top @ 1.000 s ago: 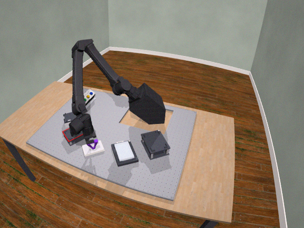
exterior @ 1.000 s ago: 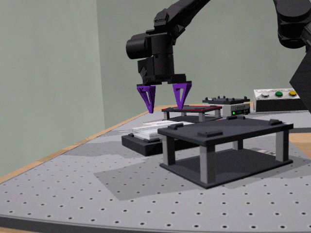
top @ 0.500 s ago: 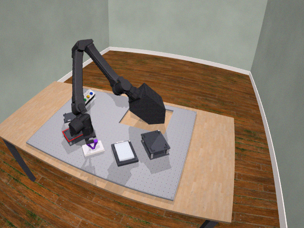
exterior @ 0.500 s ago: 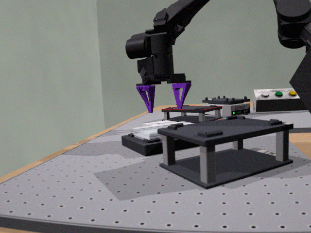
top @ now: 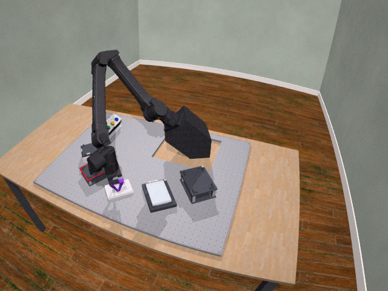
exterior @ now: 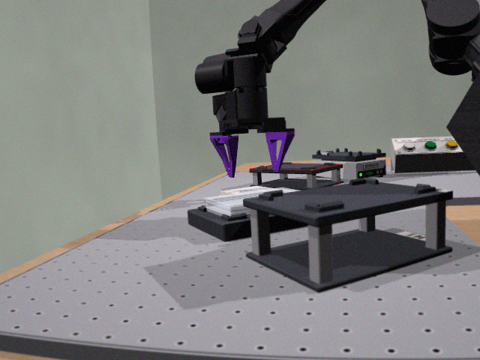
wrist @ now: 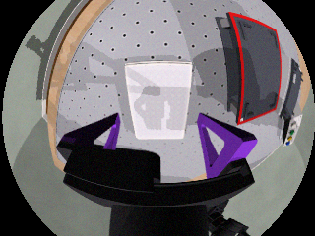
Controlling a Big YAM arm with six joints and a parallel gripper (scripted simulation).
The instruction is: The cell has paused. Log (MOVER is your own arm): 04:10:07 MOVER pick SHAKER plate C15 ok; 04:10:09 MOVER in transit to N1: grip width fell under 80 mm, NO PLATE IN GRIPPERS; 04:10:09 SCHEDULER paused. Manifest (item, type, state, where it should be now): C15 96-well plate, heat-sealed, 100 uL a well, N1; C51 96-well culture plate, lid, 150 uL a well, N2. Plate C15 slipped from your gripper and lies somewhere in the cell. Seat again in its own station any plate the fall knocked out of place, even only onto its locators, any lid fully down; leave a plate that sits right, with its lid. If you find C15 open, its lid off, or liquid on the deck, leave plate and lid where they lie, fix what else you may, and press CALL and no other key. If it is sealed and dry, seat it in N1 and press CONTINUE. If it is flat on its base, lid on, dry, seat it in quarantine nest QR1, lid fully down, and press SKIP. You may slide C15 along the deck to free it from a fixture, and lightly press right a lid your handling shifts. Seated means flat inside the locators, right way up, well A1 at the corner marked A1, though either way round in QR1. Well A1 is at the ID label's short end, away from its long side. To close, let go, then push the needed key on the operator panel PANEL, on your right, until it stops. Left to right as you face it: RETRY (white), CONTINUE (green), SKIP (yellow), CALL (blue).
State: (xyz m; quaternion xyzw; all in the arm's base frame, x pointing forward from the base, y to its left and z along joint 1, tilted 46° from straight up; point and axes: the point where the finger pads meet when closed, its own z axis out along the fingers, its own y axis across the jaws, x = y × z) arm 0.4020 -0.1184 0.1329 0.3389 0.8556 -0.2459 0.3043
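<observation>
The white plate lies 40 mm below my hand. The rest, counted from my hand: red-edged nest 160 mm to the right, 70 mm behind, 20 mm below; then clear lid 200 mm to the left, 20 mm below, 20 mm behind; then white key 340 mm behind, 260 mm to the right, 10 mm above.
</observation>
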